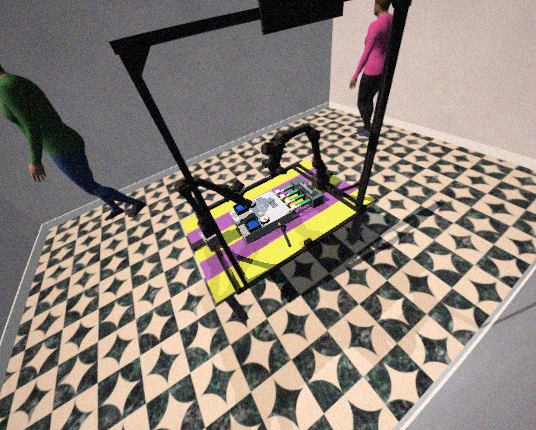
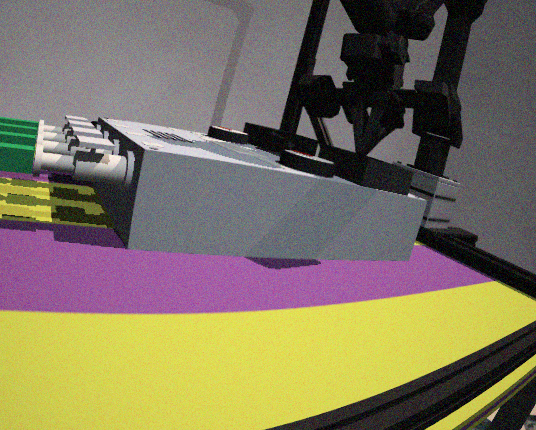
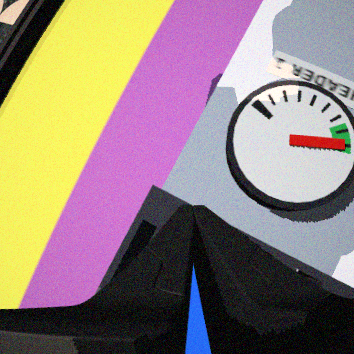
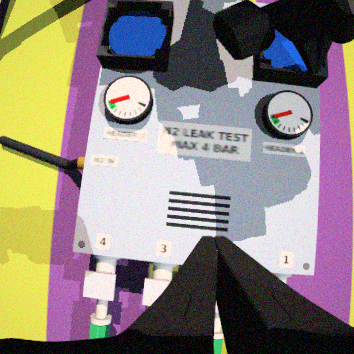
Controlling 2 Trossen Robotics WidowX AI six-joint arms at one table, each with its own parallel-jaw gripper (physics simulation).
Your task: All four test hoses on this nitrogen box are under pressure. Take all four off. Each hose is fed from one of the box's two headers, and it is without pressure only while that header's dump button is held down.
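Seen in the pictures: left gripper, fingertip midpoint: [image 1: 243, 202] [image 2: 359, 154] [image 3: 190, 216] [image 4: 313, 71]; right gripper, fingertip midpoint: [image 1: 271, 179] [image 4: 211, 246]; left arm's base, link origin: [image 1: 209, 233] [image 2: 428, 172]; right arm's base, link origin: [image 1: 320, 176].
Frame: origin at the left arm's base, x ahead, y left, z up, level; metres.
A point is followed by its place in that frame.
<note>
The light grey nitrogen box [image 1: 270, 206] @(x 0.435, y -0.073, z -0.031 m) [image 2: 275, 210] @(x 0.419, y 0.079, z -0.067 m) [image 4: 130, 200] @(x 0.448, y -0.146, z -0.031 m) lies on the striped mat. Both gauges, header 1 [image 3: 295, 170] @(x 0.344, y 0.040, z -0.017 m) [image 4: 295, 125] @(x 0.373, y 0.049, z -0.017 m) and header 2 [image 4: 132, 112] @(x 0.348, y -0.138, z -0.017 m), have needles in the green. My left gripper [image 2: 361, 154] @(x 0.313, y 0.073, z -0.001 m) [image 3: 190, 216] @(x 0.313, y 0.073, z -0.001 m) is shut and empty, over the housing of the header 1 blue button [image 4: 282, 55] @(x 0.283, y 0.045, z -0.015 m); contact with the button cannot be told. The header 2 button [image 4: 136, 35] @(x 0.246, y -0.132, z -0.015 m) is uncovered. White connectors 4 [image 4: 99, 285] @(x 0.545, y -0.187, z -0.034 m) and 3 [image 4: 156, 291] @(x 0.553, y -0.121, z -0.034 m) sit at the box edge, with green hose 4 [image 4: 99, 331] @(x 0.604, y -0.194, z -0.047 m) below. My right gripper [image 4: 211, 246] @(x 0.478, y -0.076, z 0.176 m) is shut and empty above that edge, largely hiding connectors 2 and 1.
A dark rack [image 1: 316, 198] @(x 0.706, y -0.244, z -0.036 m) stands beyond the green hoses. A black supply line [image 4: 35, 152] @(x 0.367, y -0.302, z -0.097 m) enters the box's side beside header 2. The black frame [image 1: 160, 122] @(x -0.003, y -0.397, z 0.775 m) rises around the table. Two people stand beyond the table, one in green [image 1: 35, 107], one in pink [image 1: 376, 45].
</note>
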